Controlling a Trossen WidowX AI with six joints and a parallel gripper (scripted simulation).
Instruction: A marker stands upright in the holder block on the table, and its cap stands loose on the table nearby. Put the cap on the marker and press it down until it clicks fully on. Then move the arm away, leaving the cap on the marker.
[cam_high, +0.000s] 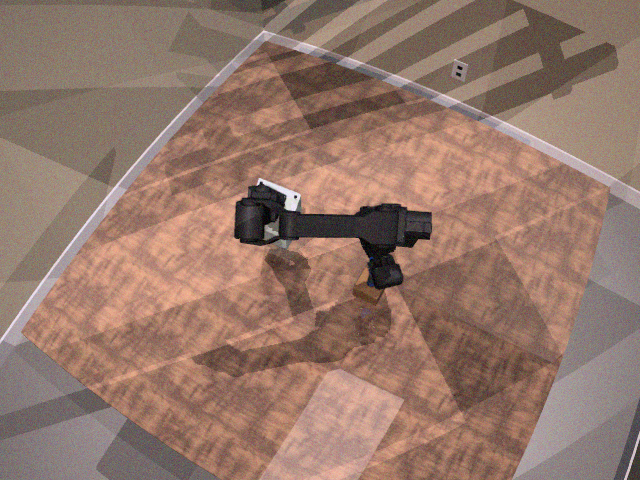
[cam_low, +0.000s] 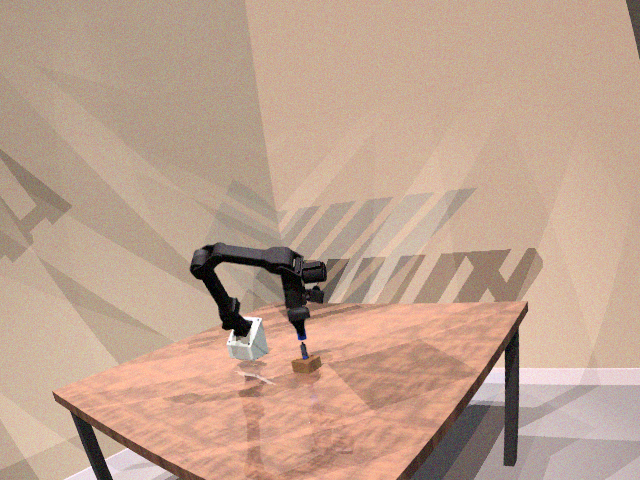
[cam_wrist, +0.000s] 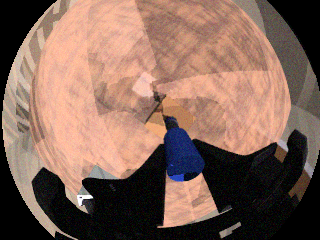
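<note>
Now: gripper tip 100 mm above the holder block. The rest, counted from my gripper tip: blue cap 10 mm above.
</note>
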